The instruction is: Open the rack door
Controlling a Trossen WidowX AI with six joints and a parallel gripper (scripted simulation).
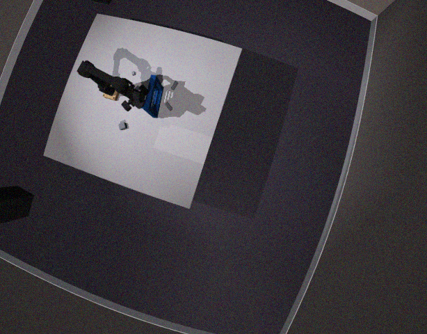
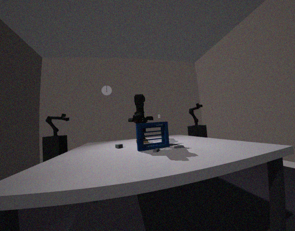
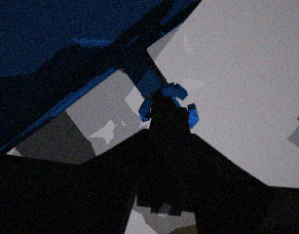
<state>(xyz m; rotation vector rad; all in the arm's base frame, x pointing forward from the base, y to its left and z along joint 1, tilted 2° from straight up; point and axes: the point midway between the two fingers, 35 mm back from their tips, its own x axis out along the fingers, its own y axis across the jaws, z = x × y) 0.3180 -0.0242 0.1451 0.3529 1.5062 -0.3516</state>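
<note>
Right now the dark handle is 3 cm below my gripper tip.
</note>
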